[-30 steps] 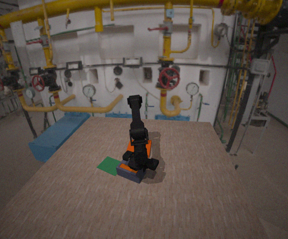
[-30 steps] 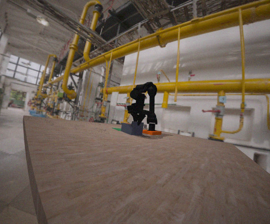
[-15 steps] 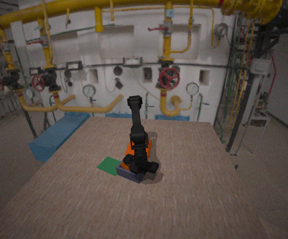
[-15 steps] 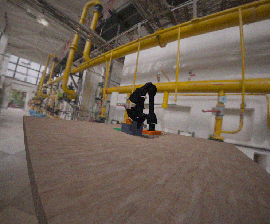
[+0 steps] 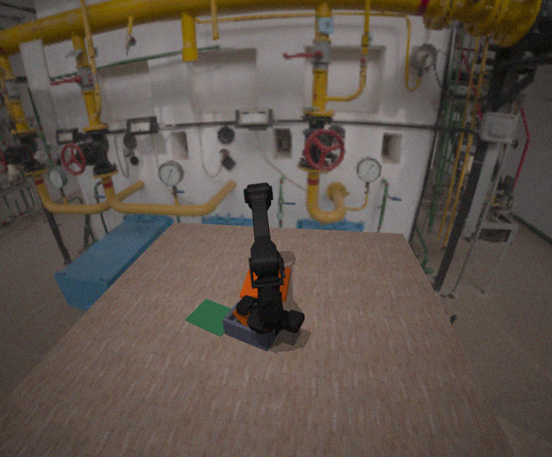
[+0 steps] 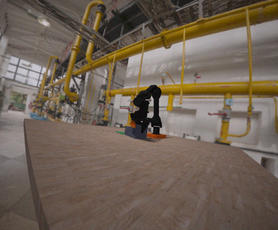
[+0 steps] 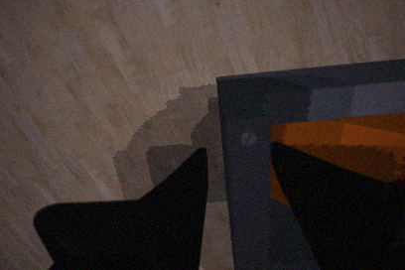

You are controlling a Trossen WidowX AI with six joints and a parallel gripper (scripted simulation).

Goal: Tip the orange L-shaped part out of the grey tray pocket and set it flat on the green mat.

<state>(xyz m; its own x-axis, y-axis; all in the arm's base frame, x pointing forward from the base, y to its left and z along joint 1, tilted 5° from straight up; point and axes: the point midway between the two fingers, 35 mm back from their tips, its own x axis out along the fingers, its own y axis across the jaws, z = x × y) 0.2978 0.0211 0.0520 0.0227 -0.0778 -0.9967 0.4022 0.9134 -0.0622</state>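
Right now my gripper tip is 5 cm to the left of the orange L-shaped part, 3 cm past it and 1 cm below it. The rest, counted from my gripper tip: green mat: 20 cm to the right, 9 cm behind, 5 cm below.
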